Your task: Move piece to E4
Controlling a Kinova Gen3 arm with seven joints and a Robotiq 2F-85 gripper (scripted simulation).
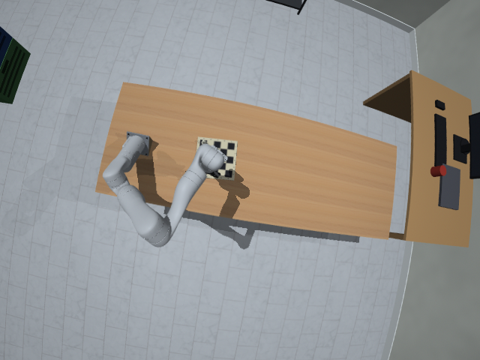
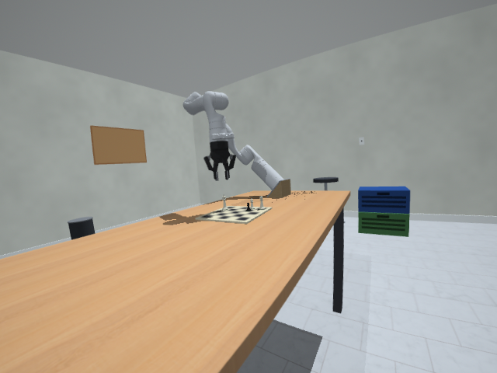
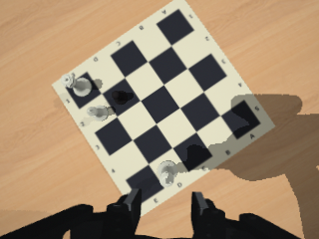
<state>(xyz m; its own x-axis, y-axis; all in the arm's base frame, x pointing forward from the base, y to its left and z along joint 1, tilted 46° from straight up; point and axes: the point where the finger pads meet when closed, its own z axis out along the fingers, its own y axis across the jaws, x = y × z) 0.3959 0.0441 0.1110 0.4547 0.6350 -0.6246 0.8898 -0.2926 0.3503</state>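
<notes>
Right now the small chessboard is 140 mm below my hand, 80 mm to the left of it and 30 mm ahead of it. Round my hand: black piece: 130 mm below, 110 mm to the left, 20 mm behind.
</notes>
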